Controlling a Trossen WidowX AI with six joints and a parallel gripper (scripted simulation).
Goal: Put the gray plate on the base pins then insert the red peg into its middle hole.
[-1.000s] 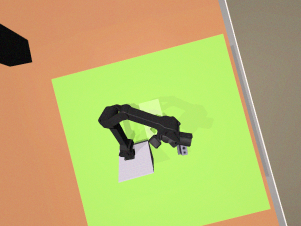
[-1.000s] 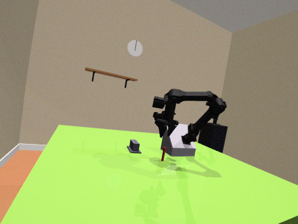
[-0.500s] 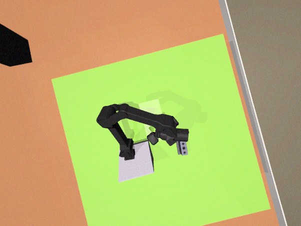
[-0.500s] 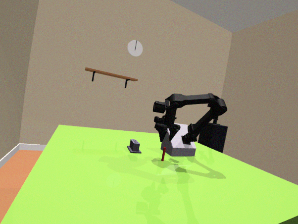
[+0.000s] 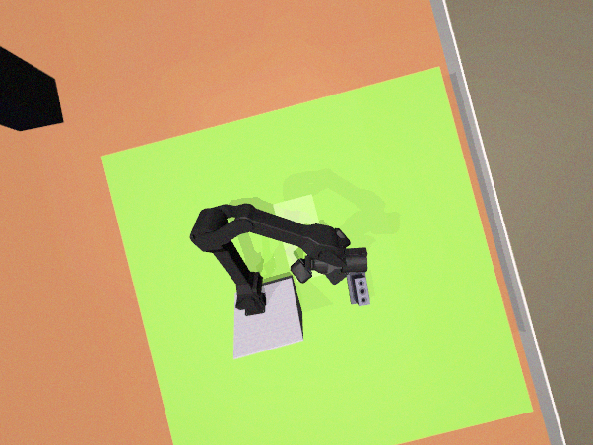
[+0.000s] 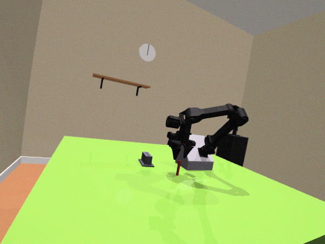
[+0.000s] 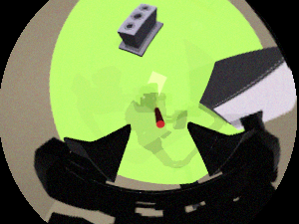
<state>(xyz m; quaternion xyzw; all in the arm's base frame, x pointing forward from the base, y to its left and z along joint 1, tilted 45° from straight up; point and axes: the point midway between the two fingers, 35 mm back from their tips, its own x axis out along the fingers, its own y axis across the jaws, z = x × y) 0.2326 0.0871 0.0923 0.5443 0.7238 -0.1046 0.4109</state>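
My gripper tip is now 50 mm above the red peg. The rest, counted from my gripper tip: dark base: 120 mm ahead, 170 mm to the right, 80 mm below; then gray plate: 130 mm ahead, 170 mm to the right, 40 mm below.
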